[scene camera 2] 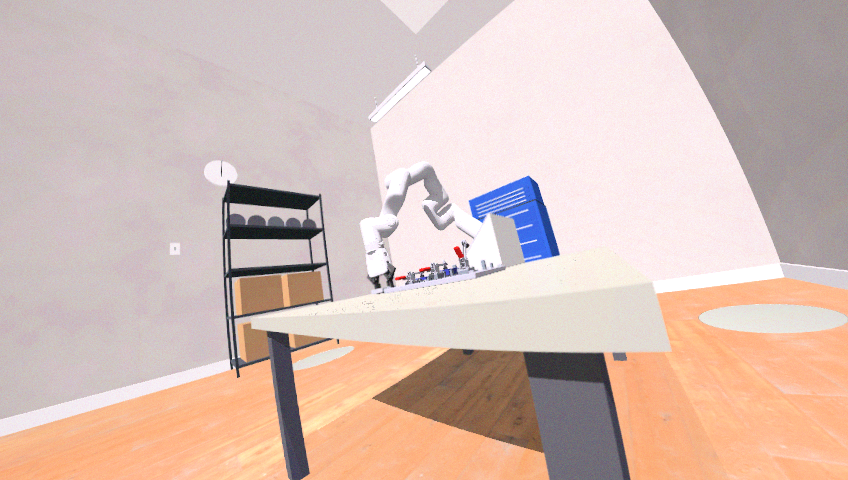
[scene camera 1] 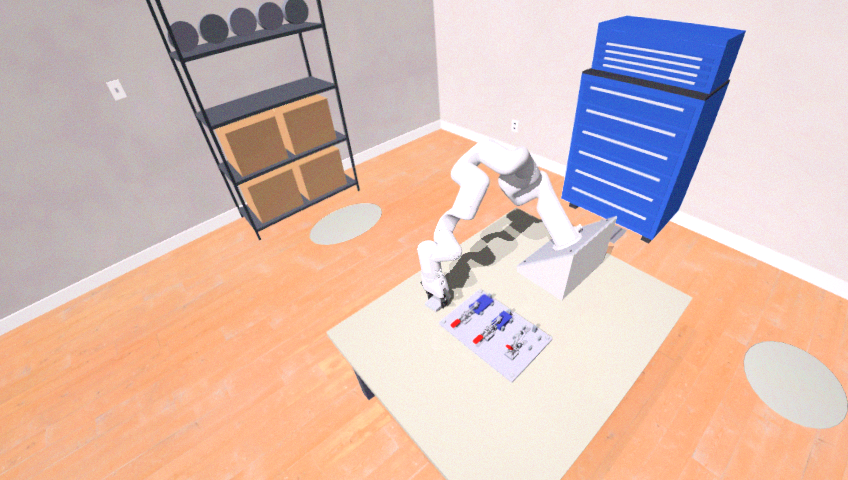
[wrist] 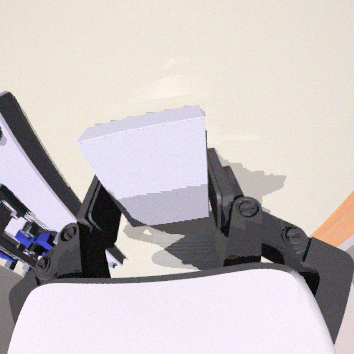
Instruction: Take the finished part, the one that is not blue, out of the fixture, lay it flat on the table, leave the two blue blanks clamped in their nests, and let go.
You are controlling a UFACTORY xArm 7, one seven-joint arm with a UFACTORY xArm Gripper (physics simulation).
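Places are measured from the arm's base along level axes (x ahead, y left, z up), in millimetres.
Pixels of known places: gripper, between the fingertips: (scene camera 1: 437,302) (wrist: 158,175); arm's base, origin of its link: (scene camera 2: 487,237) (scene camera 1: 567,242).
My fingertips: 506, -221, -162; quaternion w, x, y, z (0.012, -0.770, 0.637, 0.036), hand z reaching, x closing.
For each thing: its top centre in the pictures, then the offset to it from my fingertips, as dx, dy, dz.
- finished part, centre of its top: (wrist: 155,192) (scene camera 1: 436,300) +4, +0, +19
- fixture plate, centre of its top: (scene camera 2: 443,277) (scene camera 1: 494,329) -67, +249, +12
The finished part (scene camera 1: 433,303) (wrist: 155,165), a pale grey block, is between the two dark fingers of my gripper (scene camera 1: 439,297) (scene camera 2: 382,281) (wrist: 158,175). My gripper is shut on it beside the fixture plate (scene camera 1: 511,371) (scene camera 2: 416,286) (wrist: 32,172), low over the table (scene camera 1: 565,416) (scene camera 2: 476,321). The part looks about level; I cannot tell whether its underside touches the table. One blue blank (scene camera 1: 480,304) and another blue blank (scene camera 1: 502,320) sit in their nests under clamps. The third nest holds no part, and its clamp handle (scene camera 1: 509,347) (scene camera 2: 458,252) stands raised.
Red clamp handles (scene camera 1: 455,323) (scene camera 1: 477,339) lie low at the two blue blanks. The plate's near edge is left of my fingers in the wrist view. The table's edge, with wood floor (wrist: 337,222) beyond, shows at the right there. The robot's base pedestal (scene camera 1: 574,267) stands behind the fixture.
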